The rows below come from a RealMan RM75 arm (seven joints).
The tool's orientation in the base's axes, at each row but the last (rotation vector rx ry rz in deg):
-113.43 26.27 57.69
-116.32 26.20 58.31
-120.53 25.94 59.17
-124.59 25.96 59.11
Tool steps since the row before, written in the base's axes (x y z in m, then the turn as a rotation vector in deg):
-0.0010 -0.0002 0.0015 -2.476 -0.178 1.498
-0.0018 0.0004 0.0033 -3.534 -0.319 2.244
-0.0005 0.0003 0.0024 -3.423 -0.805 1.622
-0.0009 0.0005 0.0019 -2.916 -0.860 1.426
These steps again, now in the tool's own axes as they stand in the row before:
-0.0018 0.0000 -0.0002 -2.703 0.881 0.570
-0.0037 -0.0008 0.0000 -3.944 1.244 0.724
-0.0022 -0.0010 -0.0005 -3.388 1.791 0.554
-0.0021 -0.0007 0.0000 -2.917 1.630 0.330

